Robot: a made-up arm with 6 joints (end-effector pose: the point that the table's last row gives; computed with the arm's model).
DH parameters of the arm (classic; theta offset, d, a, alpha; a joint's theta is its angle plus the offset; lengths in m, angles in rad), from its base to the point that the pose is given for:
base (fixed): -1.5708 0.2 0 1.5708
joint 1: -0.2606 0 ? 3.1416
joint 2: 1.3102 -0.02 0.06 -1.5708
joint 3: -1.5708 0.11 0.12 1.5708
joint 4: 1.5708 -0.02 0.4 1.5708
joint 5: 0 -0.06 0.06 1.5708
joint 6: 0.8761 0 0.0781 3.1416
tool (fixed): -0.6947 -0.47 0 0
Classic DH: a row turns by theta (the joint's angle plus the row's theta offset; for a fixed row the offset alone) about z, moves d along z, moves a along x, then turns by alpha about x.
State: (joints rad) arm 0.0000 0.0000 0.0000 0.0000 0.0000 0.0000
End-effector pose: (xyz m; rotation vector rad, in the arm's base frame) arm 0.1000 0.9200 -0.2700 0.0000 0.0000 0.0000
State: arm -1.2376 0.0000 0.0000 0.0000 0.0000 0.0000
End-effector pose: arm 0.1000 0.7450 0.9157 1.2376 0.0000 0.0000
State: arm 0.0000 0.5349 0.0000 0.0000 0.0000 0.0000
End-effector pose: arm 0.1000 1.1138 0.1229 0.5349 0.0000 0.0000
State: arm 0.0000 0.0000 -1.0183 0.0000 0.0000 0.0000
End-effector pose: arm 0.4601 0.9200 0.0650 0.0000 -1.0183 0.0000
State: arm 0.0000 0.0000 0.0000 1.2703 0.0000 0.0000
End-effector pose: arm -0.3871 0.5610 -0.2700 0.0000 0.0000 1.2703
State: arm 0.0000 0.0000 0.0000 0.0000 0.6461 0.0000
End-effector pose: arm 0.1000 1.1808 -0.1090 0.6461 0.0000 0.0000
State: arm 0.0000 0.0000 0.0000 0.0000 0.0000 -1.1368
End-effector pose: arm 0.0199 0.9455 -0.2700 0.0000 0.0000 1.1368
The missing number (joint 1, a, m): -0.3105
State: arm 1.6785 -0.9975 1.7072 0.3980 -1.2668 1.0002
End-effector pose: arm -0.2338 -0.1059 0.0175 2.3620 -0.6841 0.7456
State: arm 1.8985 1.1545 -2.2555 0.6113 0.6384 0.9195
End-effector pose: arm 0.4432 0.4708 -0.6154 -0.0104 -1.4849 0.9268
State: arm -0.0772 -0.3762 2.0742 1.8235 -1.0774 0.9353
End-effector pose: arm -0.3178 0.4048 0.2452 0.2973 0.9386 0.4355
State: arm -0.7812 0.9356 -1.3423 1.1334 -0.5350 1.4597
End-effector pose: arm 0.3891 0.3164 0.6702 1.2193 -1.0105 -1.8317
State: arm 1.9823 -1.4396 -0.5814 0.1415 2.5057 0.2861
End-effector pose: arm -0.2079 -0.8161 -0.2078 -1.0118 0.4815 -0.2896
